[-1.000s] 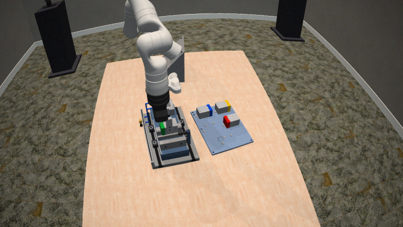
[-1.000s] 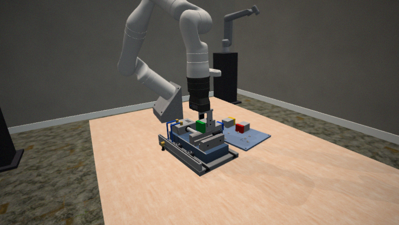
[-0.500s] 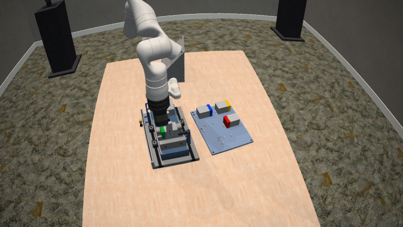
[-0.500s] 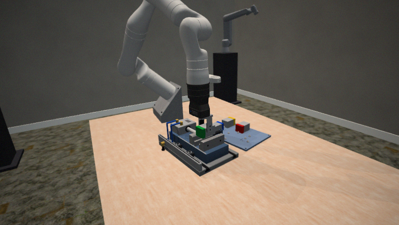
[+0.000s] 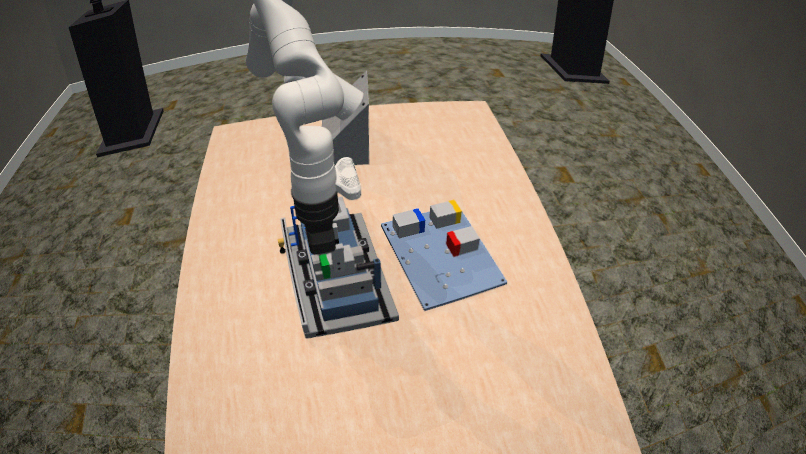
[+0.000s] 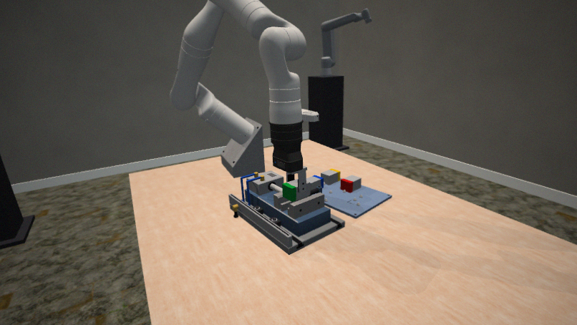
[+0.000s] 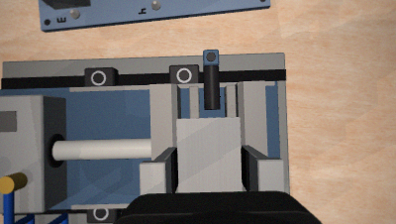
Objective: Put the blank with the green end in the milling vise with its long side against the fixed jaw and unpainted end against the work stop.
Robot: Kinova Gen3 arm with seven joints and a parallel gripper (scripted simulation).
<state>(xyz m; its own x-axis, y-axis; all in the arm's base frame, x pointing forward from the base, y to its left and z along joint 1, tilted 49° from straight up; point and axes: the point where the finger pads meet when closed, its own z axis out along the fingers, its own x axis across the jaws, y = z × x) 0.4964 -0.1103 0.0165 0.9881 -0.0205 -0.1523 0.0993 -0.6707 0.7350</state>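
Right now my hand is 2 cm above the green-ended blank. Round my hand: vise ram 8 cm behind, 5 cm below; then fixed jaw 5 cm below, 3 cm ahead, 1 cm to the left; then black work stop rod 5 cm to the left, 4 cm below.
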